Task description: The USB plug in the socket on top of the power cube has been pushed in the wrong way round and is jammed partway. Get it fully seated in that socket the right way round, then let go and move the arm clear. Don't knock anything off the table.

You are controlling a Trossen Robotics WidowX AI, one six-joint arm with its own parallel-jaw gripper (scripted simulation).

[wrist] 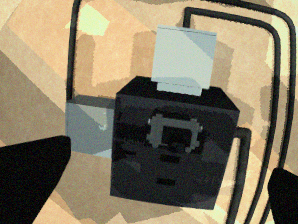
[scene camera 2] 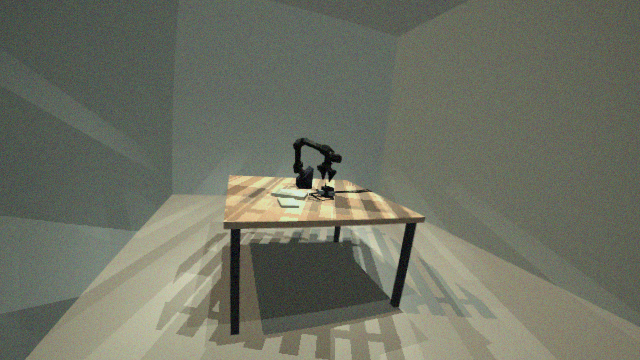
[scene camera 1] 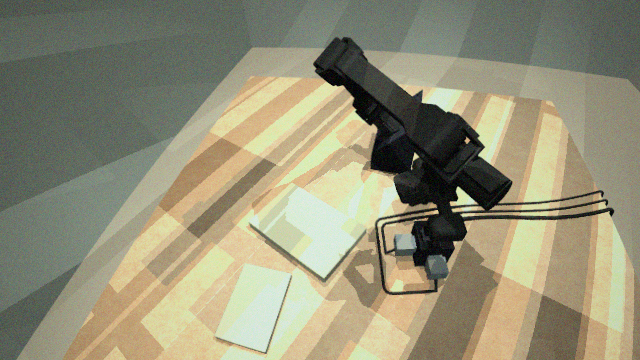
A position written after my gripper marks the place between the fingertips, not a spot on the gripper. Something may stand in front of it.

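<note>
My gripper [scene camera 1: 428, 221] [wrist: 172, 165] open, holding nothing. Power cube [scene camera 1: 424, 248], visible in the wrist view too [wrist: 140, 172].
</note>
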